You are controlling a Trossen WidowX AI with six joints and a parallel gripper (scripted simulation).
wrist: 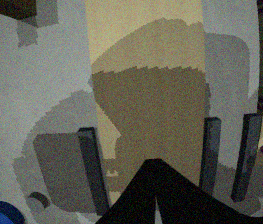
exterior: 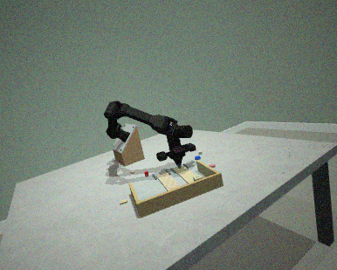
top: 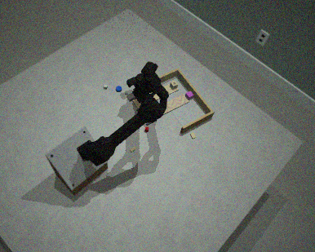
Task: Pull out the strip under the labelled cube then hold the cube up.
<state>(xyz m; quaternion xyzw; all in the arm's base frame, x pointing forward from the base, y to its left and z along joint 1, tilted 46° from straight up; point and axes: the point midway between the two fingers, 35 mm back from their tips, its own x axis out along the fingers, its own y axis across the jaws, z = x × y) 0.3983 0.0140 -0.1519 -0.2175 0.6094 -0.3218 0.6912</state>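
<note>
My gripper tip is now 10 cm short of the tan strip and 2 cm to the left of it. From my gripper tip the other things lie so: pink piece 11 cm to the left, 11 cm ahead; then red ball 15 cm to the right, 8 cm behind, 1 cm above; then blue cylinder 13 cm to the left, 3 cm behind.
</note>
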